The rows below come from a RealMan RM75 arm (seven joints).
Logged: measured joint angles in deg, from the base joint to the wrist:
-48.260 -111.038 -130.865 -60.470 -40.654 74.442 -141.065
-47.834 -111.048 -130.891 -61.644 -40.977 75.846 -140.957
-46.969 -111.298 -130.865 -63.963 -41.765 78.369 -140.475
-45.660 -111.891 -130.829 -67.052 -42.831 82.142 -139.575
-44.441 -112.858 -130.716 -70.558 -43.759 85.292 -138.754
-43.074 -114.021 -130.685 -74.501 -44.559 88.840 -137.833
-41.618 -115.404 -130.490 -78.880 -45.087 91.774 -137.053
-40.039 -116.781 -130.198 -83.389 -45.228 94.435 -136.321
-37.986 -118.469 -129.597 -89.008 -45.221 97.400 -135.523
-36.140 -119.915 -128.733 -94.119 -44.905 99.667 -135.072
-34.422 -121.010 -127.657 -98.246 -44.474 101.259 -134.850
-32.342 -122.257 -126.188 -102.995 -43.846 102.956 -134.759
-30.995 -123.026 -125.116 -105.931 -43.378 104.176 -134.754
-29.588 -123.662 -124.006 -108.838 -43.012 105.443 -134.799
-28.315 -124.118 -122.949 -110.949 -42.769 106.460 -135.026
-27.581 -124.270 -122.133 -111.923 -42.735 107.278 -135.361
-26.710 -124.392 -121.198 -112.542 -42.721 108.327 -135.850
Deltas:
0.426 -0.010 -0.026 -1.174 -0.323 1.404 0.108
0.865 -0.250 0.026 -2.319 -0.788 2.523 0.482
1.309 -0.593 0.036 -3.089 -1.066 3.773 0.900
1.219 -0.967 0.113 -3.506 -0.928 3.150 0.821
1.367 -1.163 0.031 -3.943 -0.800 3.548 0.921
1.456 -1.383 0.195 -4.379 -0.528 2.934 0.780
1.579 -1.377 0.292 -4.509 -0.141 2.661 0.732
2.053 -1.688 0.601 -5.619 0.007 2.965 0.798
1.846 -1.446 0.864 -5.111 0.316 2.267 0.451
1.718 -1.095 1.076 -4.127 0.431 1.592 0.222
2.080 -1.247 1.469 -4.749 0.628 1.697 0.091
1.347 -0.769 1.072 -2.936 0.468 1.220 0.005
1.407 -0.636 1.110 -2.907 0.366 1.267 -0.045
1.273 -0.456 1.057 -2.111 0.243 1.017 -0.227
0.734 -0.152 0.816 -0.974 0.034 0.818 -0.335
0.871 -0.122 0.935 -0.619 0.014 1.049 -0.489

